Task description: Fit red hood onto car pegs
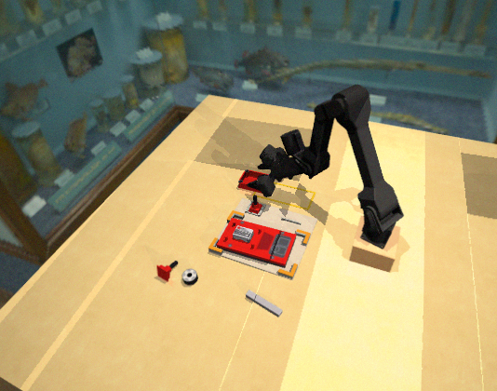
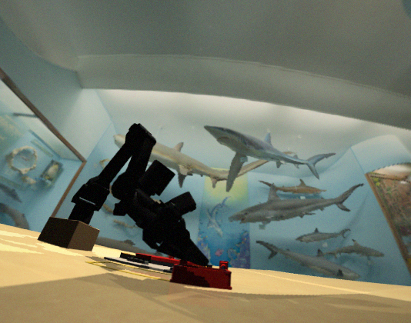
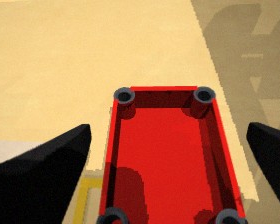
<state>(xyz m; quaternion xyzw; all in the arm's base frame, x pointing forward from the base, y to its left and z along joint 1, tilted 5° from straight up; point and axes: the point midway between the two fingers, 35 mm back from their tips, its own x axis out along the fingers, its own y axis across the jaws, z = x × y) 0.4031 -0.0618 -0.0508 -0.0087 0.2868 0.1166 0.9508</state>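
Now: the red hood 1 cm behind my gripper tip and 2 cm below it. The rest, counted from my gripper tip: grey engine block: 12 cm behind, 22 cm to the left, 1 cm below; then grey wheel: 7 cm behind, 40 cm to the left, 2 cm below.
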